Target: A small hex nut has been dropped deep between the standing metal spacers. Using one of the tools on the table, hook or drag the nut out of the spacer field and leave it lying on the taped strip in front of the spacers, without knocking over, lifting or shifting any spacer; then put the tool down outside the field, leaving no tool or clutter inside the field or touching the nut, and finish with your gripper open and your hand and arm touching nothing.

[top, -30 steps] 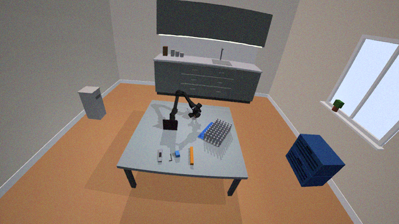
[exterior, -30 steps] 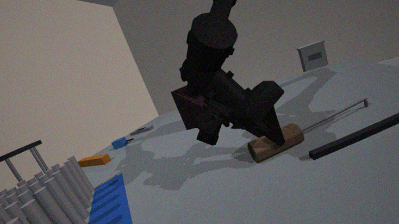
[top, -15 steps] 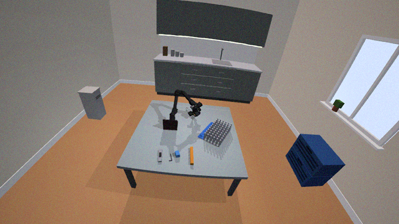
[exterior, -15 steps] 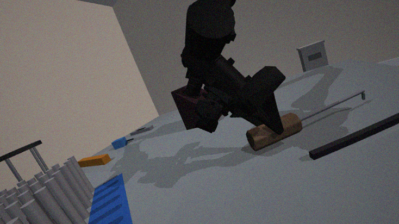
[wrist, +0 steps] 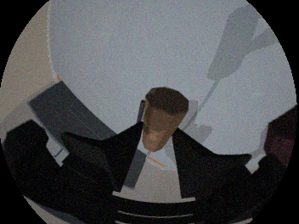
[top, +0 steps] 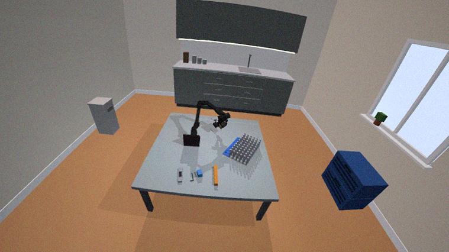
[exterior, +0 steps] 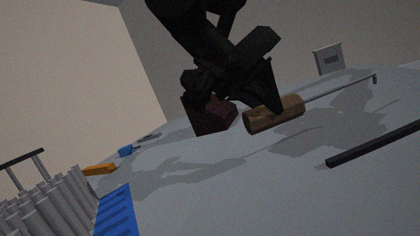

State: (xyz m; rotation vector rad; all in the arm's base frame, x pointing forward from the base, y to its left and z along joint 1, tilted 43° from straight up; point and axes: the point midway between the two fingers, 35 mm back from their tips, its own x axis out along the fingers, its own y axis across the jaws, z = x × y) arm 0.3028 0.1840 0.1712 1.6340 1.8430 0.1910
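My gripper tip is 5 cm past the hook tool, 9 cm to the right of it and 1 cm above it. From my gripper tip the other things lie so: hex nut: 31 cm ahead, 34 cm to the right, 8 cm below; blue taped strip: 16 cm ahead, 28 cm to the right, 9 cm below; orange block: 6 cm behind, 72 cm to the right, 7 cm below.
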